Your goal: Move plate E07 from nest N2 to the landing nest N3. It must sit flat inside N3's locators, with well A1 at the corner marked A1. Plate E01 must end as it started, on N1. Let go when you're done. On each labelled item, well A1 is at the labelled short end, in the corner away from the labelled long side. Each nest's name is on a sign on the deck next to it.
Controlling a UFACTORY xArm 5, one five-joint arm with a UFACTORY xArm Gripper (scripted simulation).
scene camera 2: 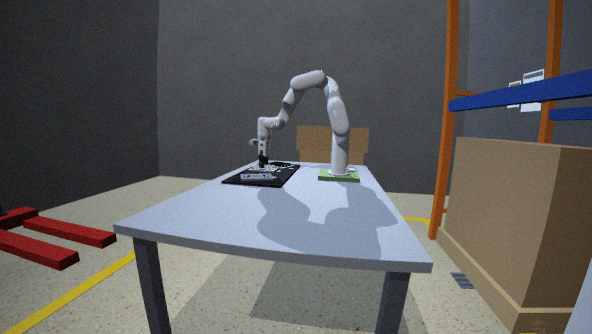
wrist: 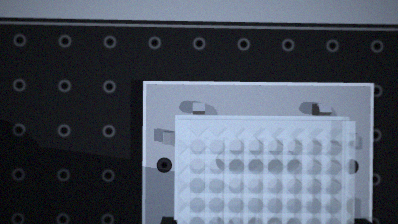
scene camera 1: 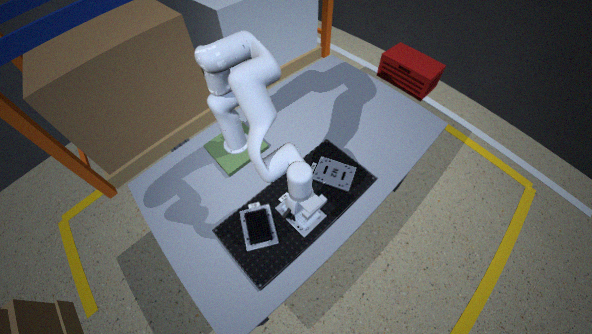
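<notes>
Visible here: a dark plate [scene camera 1: 254, 220], which is out of frame in the wrist view; a white well plate [wrist: 221, 161]; a grey nest base [wrist: 163, 101].
</notes>
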